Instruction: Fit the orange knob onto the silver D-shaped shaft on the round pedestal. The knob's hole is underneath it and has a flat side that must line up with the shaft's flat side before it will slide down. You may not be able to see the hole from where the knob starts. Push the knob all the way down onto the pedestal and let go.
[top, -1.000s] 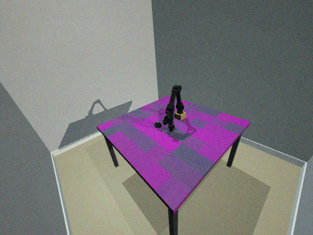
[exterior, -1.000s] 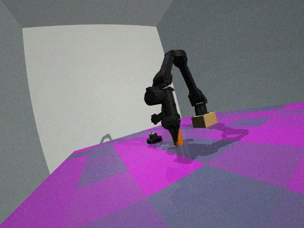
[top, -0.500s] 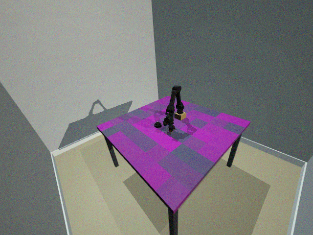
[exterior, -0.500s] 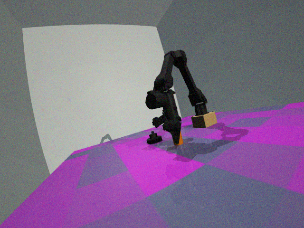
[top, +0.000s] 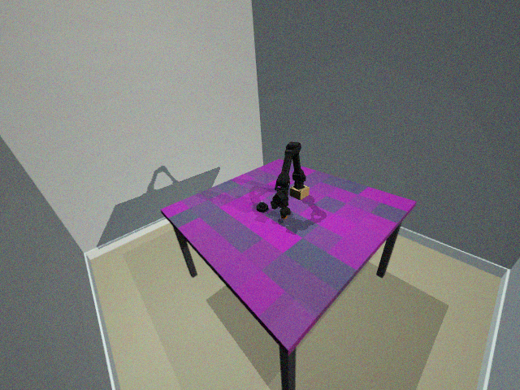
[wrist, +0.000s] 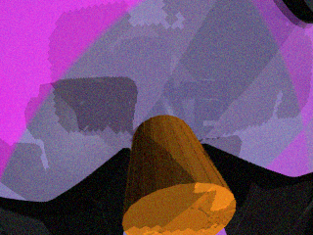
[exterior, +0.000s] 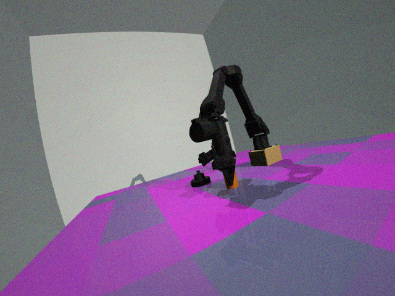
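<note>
Right now the round pedestal is 6 cm ahead of my gripper tip, 18 cm to the right of it and 2 cm above it. The rest, counted from my gripper tip: orange knob (3 cm above).
</note>
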